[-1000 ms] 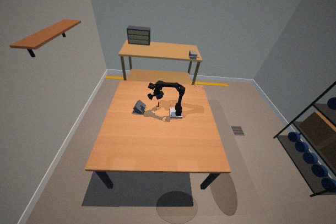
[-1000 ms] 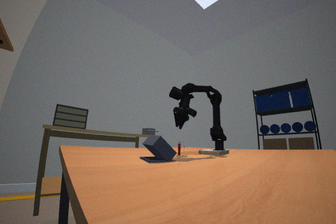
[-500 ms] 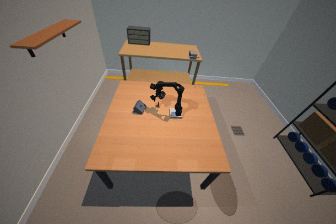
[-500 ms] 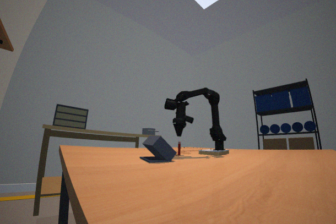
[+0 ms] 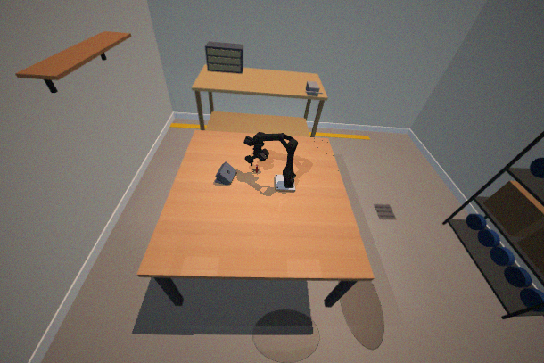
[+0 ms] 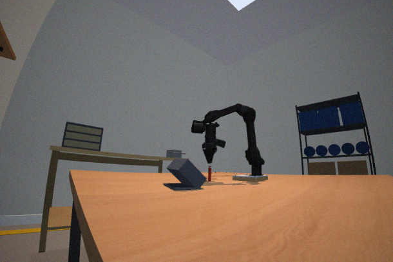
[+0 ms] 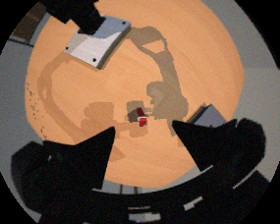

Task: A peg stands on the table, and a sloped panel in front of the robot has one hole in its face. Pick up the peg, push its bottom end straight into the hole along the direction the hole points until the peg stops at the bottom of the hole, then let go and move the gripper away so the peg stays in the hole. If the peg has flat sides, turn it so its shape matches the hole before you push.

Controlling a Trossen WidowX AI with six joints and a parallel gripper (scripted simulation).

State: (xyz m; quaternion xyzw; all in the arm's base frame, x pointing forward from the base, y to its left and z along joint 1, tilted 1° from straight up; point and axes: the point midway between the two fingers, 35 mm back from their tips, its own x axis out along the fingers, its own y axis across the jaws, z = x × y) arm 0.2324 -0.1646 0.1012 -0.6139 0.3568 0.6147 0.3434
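My gripper tip is now 40 mm above the red peg. The rest, counted from my gripper tip: sloped panel (230 mm ahead, 50 mm to the left, 40 mm below).
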